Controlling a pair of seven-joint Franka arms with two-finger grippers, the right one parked.
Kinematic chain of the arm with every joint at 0, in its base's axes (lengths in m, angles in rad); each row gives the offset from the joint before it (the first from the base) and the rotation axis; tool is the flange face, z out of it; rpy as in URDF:
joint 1: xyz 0 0 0.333 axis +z
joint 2: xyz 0 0 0 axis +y
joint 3: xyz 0 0 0.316 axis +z
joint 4: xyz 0.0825 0 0 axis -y
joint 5: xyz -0.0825 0 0.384 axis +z
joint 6: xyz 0 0 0 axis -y
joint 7: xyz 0.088 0 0 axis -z
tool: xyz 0 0 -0.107 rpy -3.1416 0 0
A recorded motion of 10 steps. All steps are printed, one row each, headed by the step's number.
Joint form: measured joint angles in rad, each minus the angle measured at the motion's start. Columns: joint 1, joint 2, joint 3, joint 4, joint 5, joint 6, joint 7.
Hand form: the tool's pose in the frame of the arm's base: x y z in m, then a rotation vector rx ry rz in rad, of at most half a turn. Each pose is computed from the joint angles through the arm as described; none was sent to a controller.
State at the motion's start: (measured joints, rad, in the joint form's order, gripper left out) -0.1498 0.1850 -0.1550 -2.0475 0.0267 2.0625 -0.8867
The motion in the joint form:
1: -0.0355 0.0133 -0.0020 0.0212 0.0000 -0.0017 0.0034
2: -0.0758 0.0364 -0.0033 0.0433 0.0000 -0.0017 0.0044
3: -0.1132 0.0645 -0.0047 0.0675 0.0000 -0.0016 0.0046
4: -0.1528 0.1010 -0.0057 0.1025 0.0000 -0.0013 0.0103
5: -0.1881 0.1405 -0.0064 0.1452 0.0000 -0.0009 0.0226
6: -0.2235 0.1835 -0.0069 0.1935 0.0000 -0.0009 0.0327
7: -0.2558 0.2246 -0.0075 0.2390 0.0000 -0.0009 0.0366
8: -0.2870 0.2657 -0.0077 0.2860 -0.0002 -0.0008 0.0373
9: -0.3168 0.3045 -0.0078 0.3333 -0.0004 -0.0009 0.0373
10: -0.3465 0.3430 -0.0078 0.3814 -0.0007 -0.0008 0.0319
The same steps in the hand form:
1: 0.5357 -0.1873 0.3399 -2.9435 -0.7942 0.2089
2: 0.5336 -0.2115 0.3363 -2.9595 -0.7319 0.2105
3: 0.5315 -0.2345 0.3305 -2.9717 -0.6747 0.2163
4: 0.5307 -0.2598 0.3242 -2.9877 -0.6075 0.2206
5: 0.5319 -0.2836 0.3191 -3.0069 -0.5386 0.2207
6: 0.5333 -0.3082 0.3137 -3.0251 -0.4735 0.2193
7: 0.5337 -0.3310 0.3078 -3.0390 -0.4220 0.2188
8: 0.5338 -0.3533 0.3022 -3.0519 -0.3782 0.2168
9: 0.5334 -0.3749 0.2977 -3.0652 -0.3380 0.2120
10: 0.5324 -0.3964 0.2934 -3.0777 -0.3067 0.2059

